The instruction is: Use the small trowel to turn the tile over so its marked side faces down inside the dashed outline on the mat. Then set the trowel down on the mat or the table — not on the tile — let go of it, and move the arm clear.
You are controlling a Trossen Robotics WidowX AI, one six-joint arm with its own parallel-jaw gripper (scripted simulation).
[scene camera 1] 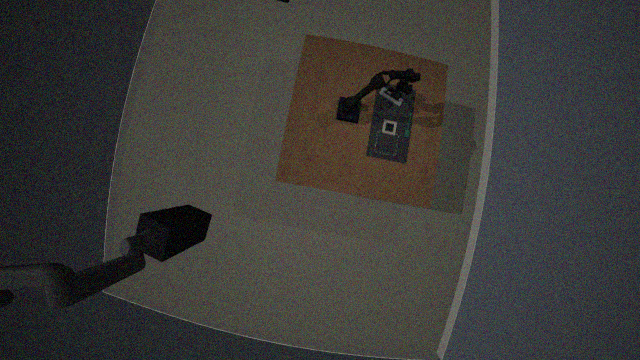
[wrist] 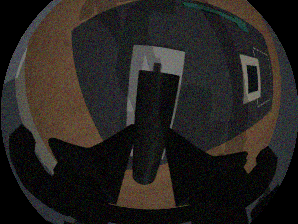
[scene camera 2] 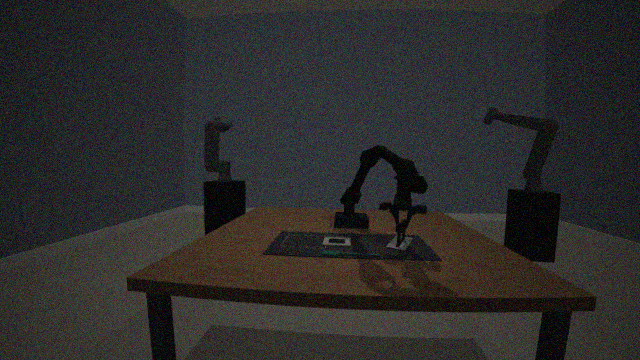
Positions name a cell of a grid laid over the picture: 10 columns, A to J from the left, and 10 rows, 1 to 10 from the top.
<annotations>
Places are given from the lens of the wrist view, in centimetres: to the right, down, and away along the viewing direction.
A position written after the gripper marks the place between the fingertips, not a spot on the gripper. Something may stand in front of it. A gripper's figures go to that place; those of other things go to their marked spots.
gripper (wrist: F6): 0, 2, 10
tile (wrist: I4): 25, -8, 14
</annotations>
